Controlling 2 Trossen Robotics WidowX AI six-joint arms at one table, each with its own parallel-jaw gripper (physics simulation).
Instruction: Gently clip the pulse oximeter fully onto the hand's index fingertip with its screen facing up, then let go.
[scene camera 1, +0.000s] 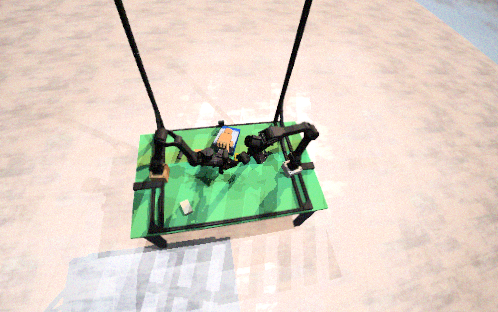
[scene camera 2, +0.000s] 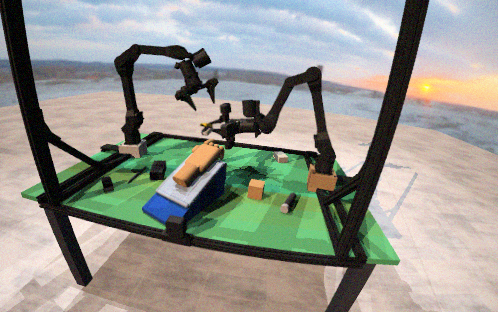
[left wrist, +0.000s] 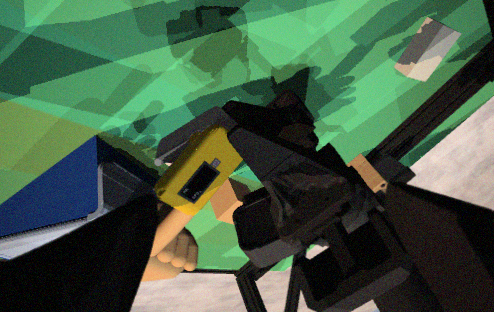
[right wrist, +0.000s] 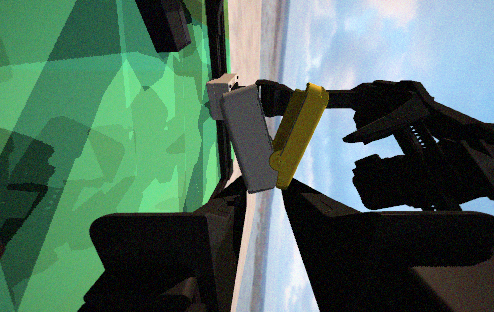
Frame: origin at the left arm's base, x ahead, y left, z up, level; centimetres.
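Seen in the pictures: left gripper, fingertip midpoint: (scene camera 2: 205, 107) (left wrist: 271, 200) (right wrist: 370, 188); right gripper, fingertip midpoint: (scene camera 1: 237, 163) (scene camera 2: 208, 126) (left wrist: 228, 117) (right wrist: 263, 181); left arm's base, origin of the base link: (scene camera 1: 292, 165) (scene camera 2: 132, 142); right arm's base, origin of the base link: (scene camera 1: 158, 170) (scene camera 2: 323, 170).
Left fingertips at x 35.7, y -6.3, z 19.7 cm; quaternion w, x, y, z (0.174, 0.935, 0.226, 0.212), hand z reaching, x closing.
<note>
Offsets run from my left fingertips to a thing's middle.
The orange hand (scene camera 1: 227, 138) (scene camera 2: 196, 164) (left wrist: 172, 252) rests on the blue-and-white wedge (scene camera 2: 209, 190) (left wrist: 60, 187). The yellow-and-grey pulse oximeter {dx +1.3, dy -5.1, dz -8.2 cm} (scene camera 2: 205, 127) (left wrist: 200, 167) (right wrist: 304, 132) is held above the fingers' end of the hand, screen up in the left wrist view. Its jaws are spread, with no finger between them in the right wrist view. In the left wrist view it covers the index fingertip, so their exact gap is hidden. My right gripper (scene camera 2: 212, 127) (right wrist: 263, 181) is shut on the oximeter's rear end. My left gripper (scene camera 2: 203, 104) is open and empty, above the oximeter.
An orange block {dx +20.7, dy -26.1, dz -23.1 cm} (scene camera 2: 256, 190) (left wrist: 226, 201) and a dark cylinder {dx +31.4, dy -32.1, dz -24.3 cm} (scene camera 2: 288, 202) lie right of the wedge in scene camera 2. A pale box {dx +37.9, dy +7.9, dz -24.1 cm} (scene camera 1: 186, 206) (scene camera 2: 281, 157) (left wrist: 427, 49) lies farther back there. A black box {dx -17.4, dy -13.0, dz -23.9 cm} (scene camera 2: 158, 170) and a thin dark stick {dx -25.4, dy -15.6, dz -25.1 cm} (scene camera 2: 136, 175) lie left.
</note>
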